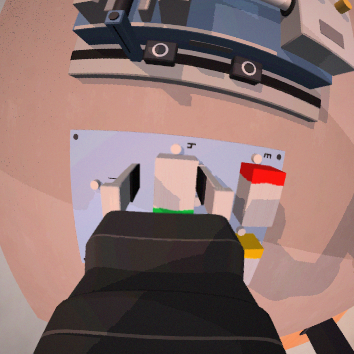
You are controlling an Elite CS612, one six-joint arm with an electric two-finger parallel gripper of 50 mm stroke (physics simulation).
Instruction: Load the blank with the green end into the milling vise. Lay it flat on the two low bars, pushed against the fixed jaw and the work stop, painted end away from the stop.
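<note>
The blank with the green end (175, 181) lies on the light plate, its green end toward the gripper body and partly hidden by it. My gripper (167, 176) is open, with one finger on each side of the blank. The right finger is close to the blank's right side, and a wider gap shows at the left finger. I cannot tell the fingertips' height beside it. The milling vise (300, 70) shows in part at the top, blue on a pale base; its low bars and work stop cannot be made out clearly.
The light blue plate (100, 150) has round pins. A red-ended blank (260, 197) stands to the right, and a yellow-ended blank (250, 245) is partly hidden below it. Two dark clamps (160, 51) (246, 69) sit on the vise's front edge. A grey block (320, 40) is at top right.
</note>
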